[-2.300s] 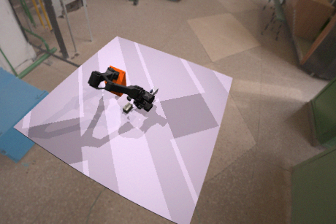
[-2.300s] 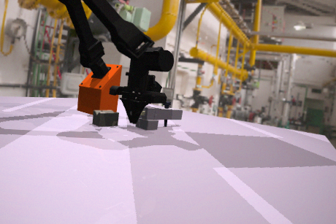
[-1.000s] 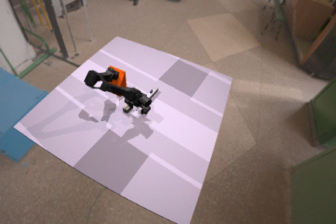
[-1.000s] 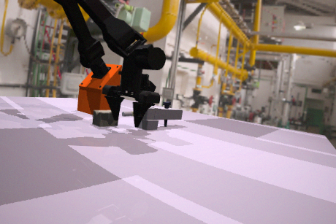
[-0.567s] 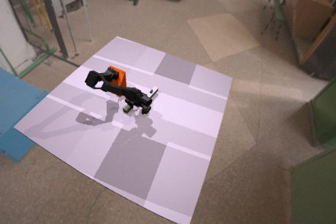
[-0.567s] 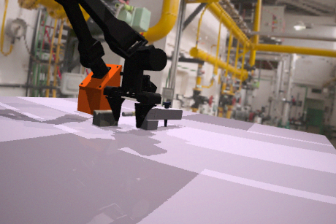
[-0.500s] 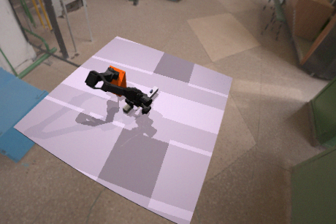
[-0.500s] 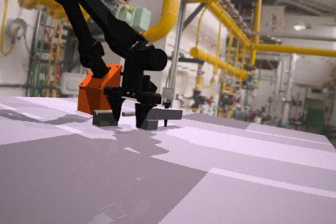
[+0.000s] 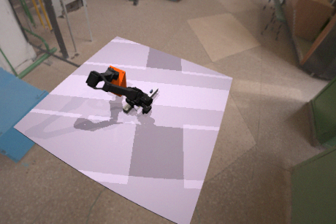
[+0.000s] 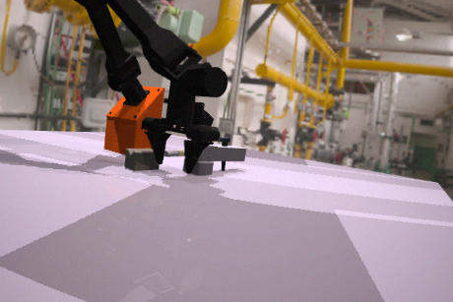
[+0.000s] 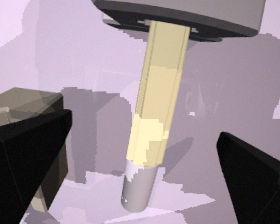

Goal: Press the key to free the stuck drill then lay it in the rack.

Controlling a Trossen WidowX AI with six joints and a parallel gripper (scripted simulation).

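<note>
My gripper tip is now 4 cm to the right of the drill and 3 cm below it. The rest, counted from my gripper tip: dark key: 2 cm ahead, 16 cm to the left, 4 cm above; then grey-tan box: 8 cm behind, 2 cm to the right, 1 cm above.
</note>
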